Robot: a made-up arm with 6 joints. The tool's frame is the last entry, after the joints. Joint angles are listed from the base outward.
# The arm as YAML. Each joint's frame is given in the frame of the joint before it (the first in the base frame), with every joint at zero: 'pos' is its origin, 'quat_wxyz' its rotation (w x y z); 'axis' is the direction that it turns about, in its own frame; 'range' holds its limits. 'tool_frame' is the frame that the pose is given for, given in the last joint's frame.
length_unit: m
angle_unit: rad
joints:
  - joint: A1
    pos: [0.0, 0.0, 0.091]
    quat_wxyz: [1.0, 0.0, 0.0, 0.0]
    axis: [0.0, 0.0, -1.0]
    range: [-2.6, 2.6]
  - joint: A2
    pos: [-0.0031, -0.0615, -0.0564]
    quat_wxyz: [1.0, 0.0, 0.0, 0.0]
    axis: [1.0, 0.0, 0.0]
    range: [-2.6, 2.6]
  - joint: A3
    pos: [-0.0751, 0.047, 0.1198]
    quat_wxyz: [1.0, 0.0, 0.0, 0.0]
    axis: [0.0, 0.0, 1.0]
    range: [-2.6, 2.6]
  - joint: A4
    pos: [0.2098, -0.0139, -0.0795]
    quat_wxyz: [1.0, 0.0, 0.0, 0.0]
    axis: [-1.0, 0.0, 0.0]
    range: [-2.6, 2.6]
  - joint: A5
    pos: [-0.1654, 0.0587, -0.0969]
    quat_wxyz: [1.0, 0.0, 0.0, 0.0]
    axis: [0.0, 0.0, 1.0]
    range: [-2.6, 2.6]
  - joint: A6
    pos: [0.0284, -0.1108, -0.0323]
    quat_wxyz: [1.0, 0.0, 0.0, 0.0]
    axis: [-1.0, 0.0, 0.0]
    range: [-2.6, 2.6]
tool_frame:
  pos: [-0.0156, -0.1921, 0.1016]
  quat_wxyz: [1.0, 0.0, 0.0, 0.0]
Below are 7 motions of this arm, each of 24 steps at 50 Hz.
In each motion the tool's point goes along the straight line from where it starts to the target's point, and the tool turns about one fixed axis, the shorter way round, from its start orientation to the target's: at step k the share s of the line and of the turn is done. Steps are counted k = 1, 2, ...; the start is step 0. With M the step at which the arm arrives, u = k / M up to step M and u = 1 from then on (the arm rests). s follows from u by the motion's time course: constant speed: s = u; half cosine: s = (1 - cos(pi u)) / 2; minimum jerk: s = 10 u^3 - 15 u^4 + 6 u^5.
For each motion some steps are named. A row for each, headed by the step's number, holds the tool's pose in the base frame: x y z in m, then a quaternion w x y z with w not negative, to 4 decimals.
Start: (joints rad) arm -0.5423 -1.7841 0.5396 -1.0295 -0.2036 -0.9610
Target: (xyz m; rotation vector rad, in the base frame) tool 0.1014 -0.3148 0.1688 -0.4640 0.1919 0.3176
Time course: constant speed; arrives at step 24
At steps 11, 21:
11: 0.0952 -0.3423 0.0790 0.9750 -0.0913 0.1488 0.1373
21: 0.1000 -0.3211 0.1481 0.9625 -0.1973 0.1073 0.1523

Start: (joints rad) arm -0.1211 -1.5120 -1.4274 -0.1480 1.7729 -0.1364
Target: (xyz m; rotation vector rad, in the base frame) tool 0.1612 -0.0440 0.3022 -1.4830 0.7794 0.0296
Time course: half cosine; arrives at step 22
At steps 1, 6, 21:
1: 0.1060 -0.0596 0.3160 0.7458 -0.6292 0.0393 0.2152
6: 0.1153 -0.0570 0.3137 0.7402 -0.6405 0.0925 0.1826
21: 0.1609 -0.0441 0.3023 0.6697 -0.6578 0.3442 0.0142

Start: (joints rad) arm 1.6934 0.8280 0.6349 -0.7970 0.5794 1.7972
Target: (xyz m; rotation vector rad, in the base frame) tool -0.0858 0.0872 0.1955 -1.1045 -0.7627 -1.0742
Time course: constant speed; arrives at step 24
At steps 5, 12, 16, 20, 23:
5: -0.0880 0.0767 0.1904 0.6687 -0.4067 -0.3301 -0.5278
12: -0.0872 0.0806 0.1923 0.6635 -0.4367 -0.3327 -0.5083
16: -0.0867 0.0828 0.1934 0.6602 -0.4536 -0.3339 -0.4969
20: -0.0863 0.0850 0.1944 0.6566 -0.4702 -0.3351 -0.4852
23: -0.0859 0.0866 0.1952 0.6537 -0.4826 -0.3359 -0.4763

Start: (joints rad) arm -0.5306 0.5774 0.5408 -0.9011 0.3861 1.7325
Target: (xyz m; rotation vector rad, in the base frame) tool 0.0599 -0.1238 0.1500 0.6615 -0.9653 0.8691
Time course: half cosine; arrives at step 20
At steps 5, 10, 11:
5: 0.0117 -0.0871 0.1807 0.8217 0.0618 -0.3759 0.4239
10: 0.0316 -0.1023 0.1680 0.7969 0.1629 -0.4063 0.4163
11: 0.0361 -0.1057 0.1652 0.7902 0.1850 -0.4124 0.4139

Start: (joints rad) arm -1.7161 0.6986 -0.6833 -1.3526 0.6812 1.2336
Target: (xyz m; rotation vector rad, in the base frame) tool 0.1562 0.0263 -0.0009 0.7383 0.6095 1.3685
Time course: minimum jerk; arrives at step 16
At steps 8, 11, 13, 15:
8: 0.1686 -0.0032 0.0116 0.7554 0.3383 0.1633 0.5369
11: 0.1607 0.0157 0.0036 0.7034 0.3324 0.2326 0.5836
13: 0.1574 0.0234 0.0003 0.6801 0.3291 0.2603 0.6012
15: 0.1563 0.0262 -0.0008 0.6715 0.3278 0.2701 0.6072

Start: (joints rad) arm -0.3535 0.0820 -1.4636 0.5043 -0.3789 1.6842
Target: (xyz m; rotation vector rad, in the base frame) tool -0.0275 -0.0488 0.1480 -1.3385 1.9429 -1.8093
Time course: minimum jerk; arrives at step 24
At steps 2, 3, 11, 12, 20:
2: 0.0201 -0.0691 0.0870 0.3177 -0.6787 0.5677 -0.3408
3: 0.0196 -0.0688 0.0877 0.3154 -0.6768 0.5692 -0.3442
11: 0.0002 -0.0606 0.1126 0.2246 -0.5955 0.6169 -0.4630
12: -0.0036 -0.0590 0.1174 0.2063 -0.5777 0.6238 -0.4843
20: -0.0258 -0.0495 0.1458 0.0930 -0.4585 0.6502 -0.5986

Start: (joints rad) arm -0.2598 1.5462 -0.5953 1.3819 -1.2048 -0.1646
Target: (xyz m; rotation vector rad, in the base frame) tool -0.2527 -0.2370 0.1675 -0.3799 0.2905 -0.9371
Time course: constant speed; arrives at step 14
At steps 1, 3, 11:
1: -0.2784 -0.2332 0.1525 0.8448 -0.0758 0.2240 -0.4799
3: -0.2744 -0.2338 0.1548 0.8490 -0.0922 0.2112 -0.4755
11: -0.2586 -0.2361 0.1640 0.8617 -0.1572 0.1587 -0.4556

